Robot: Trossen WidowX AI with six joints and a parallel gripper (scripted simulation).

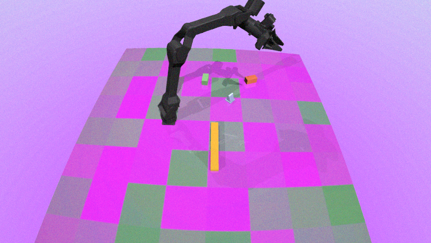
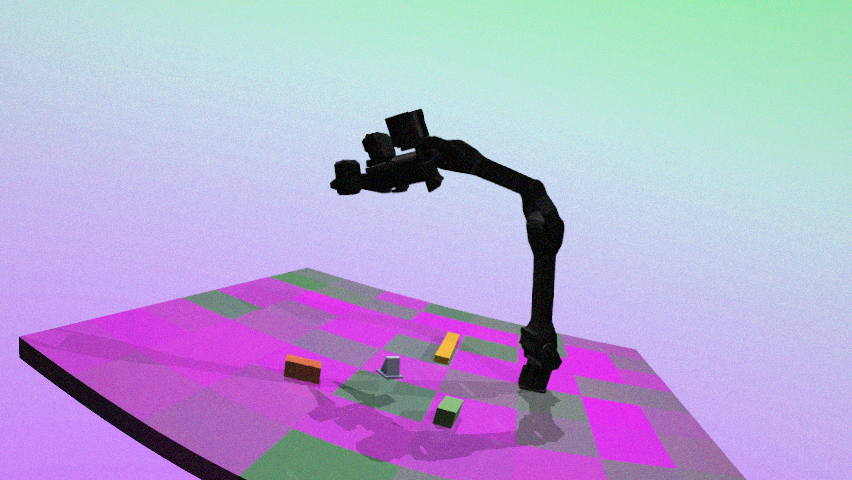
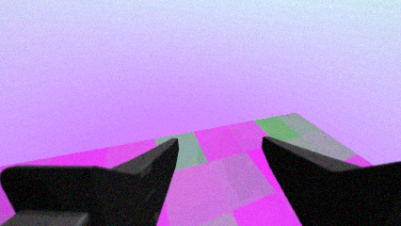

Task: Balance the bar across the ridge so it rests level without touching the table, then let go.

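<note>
Now: the bar 260 mm behind my gripper tip, 260 mm to the right of it and 340 mm below it. The rest, counted from my gripper tip: orange block (60 mm behind, 180 mm to the left, 330 mm below); then green block (320 mm behind, 160 mm to the left, 330 mm below).
</note>
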